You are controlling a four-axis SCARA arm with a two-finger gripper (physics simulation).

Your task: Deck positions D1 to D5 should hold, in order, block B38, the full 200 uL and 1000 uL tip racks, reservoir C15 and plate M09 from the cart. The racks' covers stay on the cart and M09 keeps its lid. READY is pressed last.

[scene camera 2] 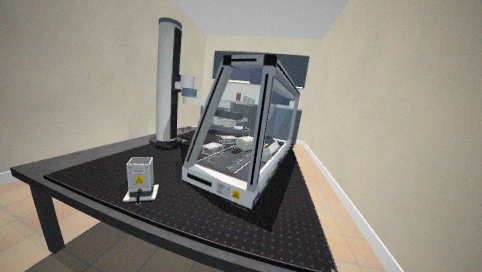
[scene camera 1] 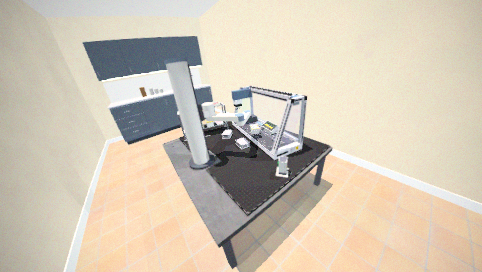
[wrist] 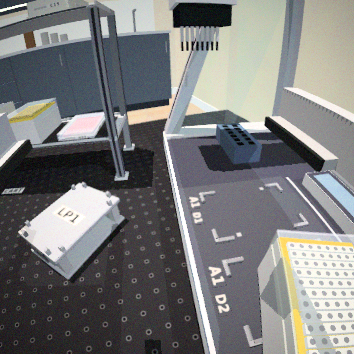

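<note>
My gripper (wrist: 146,111) is open and empty, its dark pads at the left and right edges of the wrist view. A blue block with square holes (wrist: 239,143) sits on the deck (wrist: 187,175) beyond D1; no label is readable. The D1 corner marks are bare. A yellow-rimmed tip rack (wrist: 320,295) (scene camera 1: 255,129) (scene camera 2: 245,143) stands by D2, covering some of its marks; its exact seating is hidden. On the cart (wrist: 100,75) are another yellow-topped rack (wrist: 35,120), a pink-topped plate (wrist: 82,126) and, higher up, a white item (wrist: 55,6) with blurred lettering. READY cannot be made out.
A white stand marked LP1 (wrist: 70,220) lies between cart and deck. A pipette head (wrist: 200,25) hangs over the deck's far end. A light-blue-topped tray (wrist: 335,190) lines the deck's back. A grey box with a warning label (scene camera 1: 283,166) (scene camera 2: 140,175) stands near the table edge.
</note>
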